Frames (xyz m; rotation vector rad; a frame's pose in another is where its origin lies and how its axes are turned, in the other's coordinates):
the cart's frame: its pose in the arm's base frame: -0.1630 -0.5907 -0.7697 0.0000 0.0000 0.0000
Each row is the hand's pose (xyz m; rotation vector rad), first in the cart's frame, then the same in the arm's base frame.
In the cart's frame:
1: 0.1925 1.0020 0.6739 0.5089 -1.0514 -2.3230
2: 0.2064 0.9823 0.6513 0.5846 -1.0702 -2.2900
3: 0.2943 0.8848 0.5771 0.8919 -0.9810 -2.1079
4: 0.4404 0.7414 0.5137 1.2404 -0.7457 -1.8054
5: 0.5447 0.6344 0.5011 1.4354 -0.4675 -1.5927
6: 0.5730 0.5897 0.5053 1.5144 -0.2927 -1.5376
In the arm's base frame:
1: 0.0295 0.4113 -0.0958 0.5089 -1.0514 -2.3230
2: 0.0434 0.3916 -0.1184 0.5846 -1.0702 -2.2900
3: 0.1313 0.2941 -0.1926 0.8919 -0.9810 -2.1079
4: 0.2774 0.1507 -0.2560 1.2404 -0.7457 -1.8054
5: 0.3817 0.0437 -0.2686 1.4354 -0.4675 -1.5927
6: 0.4100 -0.0010 -0.2644 1.5144 -0.2927 -1.5376

